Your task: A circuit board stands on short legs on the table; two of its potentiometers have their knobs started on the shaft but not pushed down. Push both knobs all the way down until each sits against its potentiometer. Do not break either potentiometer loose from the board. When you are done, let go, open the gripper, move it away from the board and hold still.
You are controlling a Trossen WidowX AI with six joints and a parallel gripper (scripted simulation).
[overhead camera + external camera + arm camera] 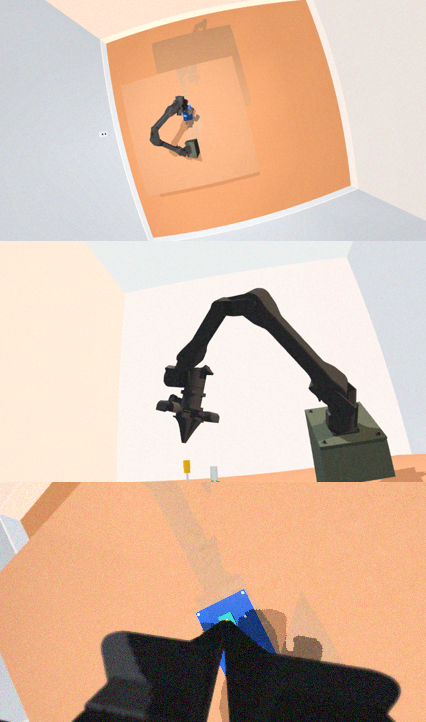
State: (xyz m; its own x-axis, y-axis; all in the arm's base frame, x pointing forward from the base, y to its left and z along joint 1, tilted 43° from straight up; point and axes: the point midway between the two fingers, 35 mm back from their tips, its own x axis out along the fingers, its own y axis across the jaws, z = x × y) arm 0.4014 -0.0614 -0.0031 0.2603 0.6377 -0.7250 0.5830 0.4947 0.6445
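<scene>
Now: gripper tip 9 cm past the grey knob, 8 cm above it and 4 cm to the right of it.
</scene>
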